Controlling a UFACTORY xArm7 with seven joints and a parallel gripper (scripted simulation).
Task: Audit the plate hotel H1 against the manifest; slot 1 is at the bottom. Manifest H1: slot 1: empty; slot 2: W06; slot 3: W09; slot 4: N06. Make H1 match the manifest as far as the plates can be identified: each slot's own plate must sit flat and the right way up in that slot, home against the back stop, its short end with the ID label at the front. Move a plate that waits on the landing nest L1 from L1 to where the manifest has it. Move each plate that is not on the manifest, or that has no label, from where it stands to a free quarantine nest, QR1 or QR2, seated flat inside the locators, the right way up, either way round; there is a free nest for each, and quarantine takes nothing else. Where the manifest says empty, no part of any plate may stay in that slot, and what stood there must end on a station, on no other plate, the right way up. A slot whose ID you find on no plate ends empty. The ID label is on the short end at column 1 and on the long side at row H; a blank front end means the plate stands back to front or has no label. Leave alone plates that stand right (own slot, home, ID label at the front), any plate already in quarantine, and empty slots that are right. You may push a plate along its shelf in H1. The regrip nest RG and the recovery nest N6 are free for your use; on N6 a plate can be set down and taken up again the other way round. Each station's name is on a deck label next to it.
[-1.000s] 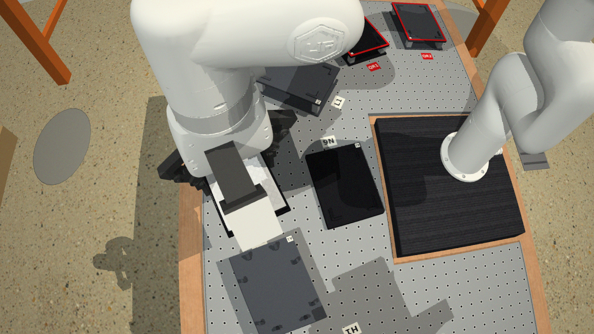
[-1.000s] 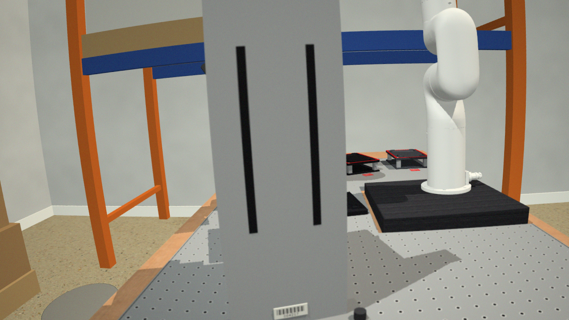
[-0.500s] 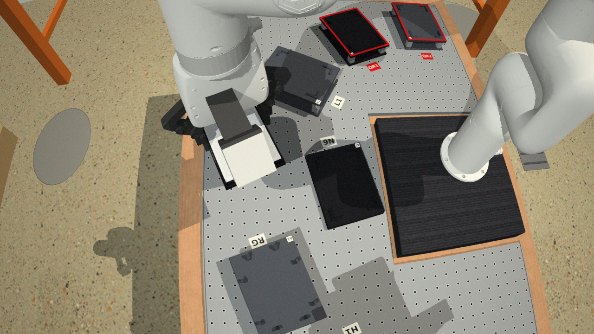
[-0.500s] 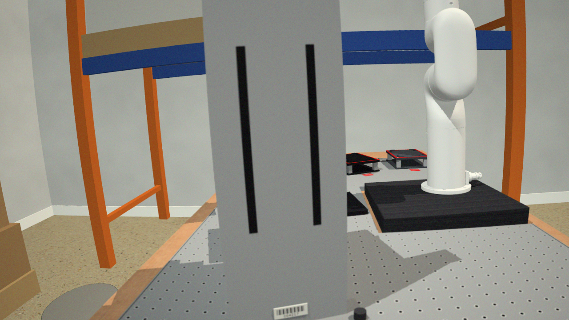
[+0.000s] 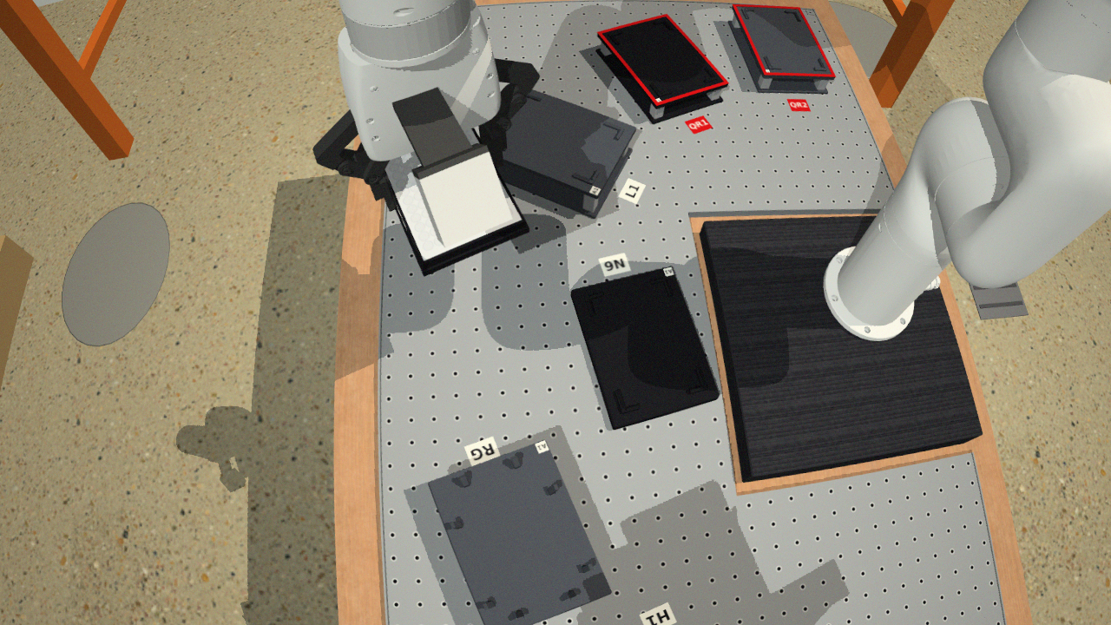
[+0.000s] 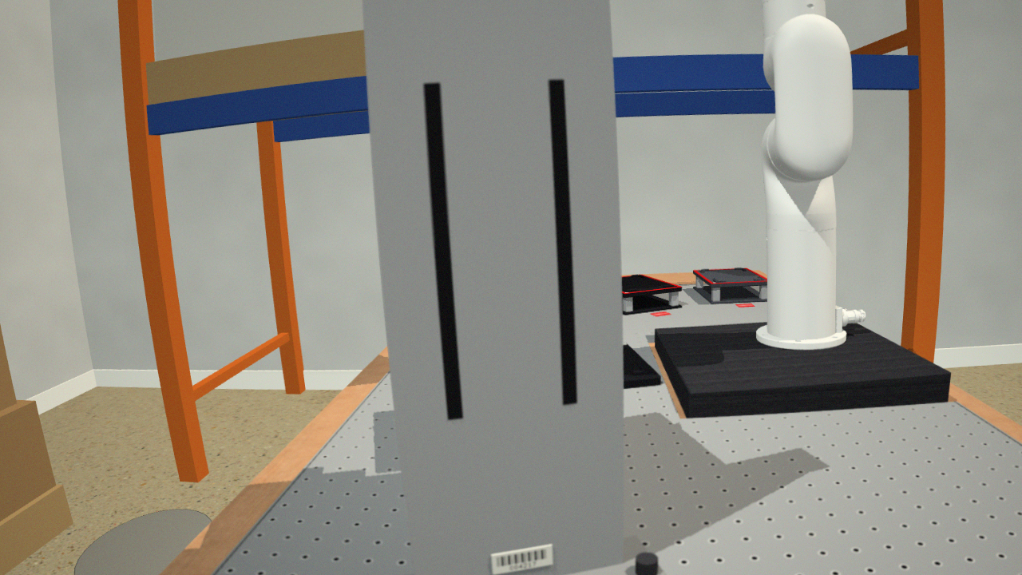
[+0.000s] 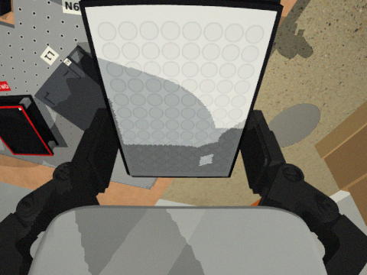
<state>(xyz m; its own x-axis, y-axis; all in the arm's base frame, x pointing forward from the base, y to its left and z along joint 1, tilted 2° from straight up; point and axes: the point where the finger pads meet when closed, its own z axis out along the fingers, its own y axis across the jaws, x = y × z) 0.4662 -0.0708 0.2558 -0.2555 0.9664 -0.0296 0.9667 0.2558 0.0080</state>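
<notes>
My hand is 320 mm to the left of the quarantine nest QR1, 310 mm past it and 230 mm above it. The rest, counted from my hand: recovery nest N6 (260 mm below, 180 mm behind, 80 mm to the left); white well plate (10 mm to the left, 10 mm below); landing nest L1 (220 mm below, 190 mm to the right, 140 mm behind).
</notes>
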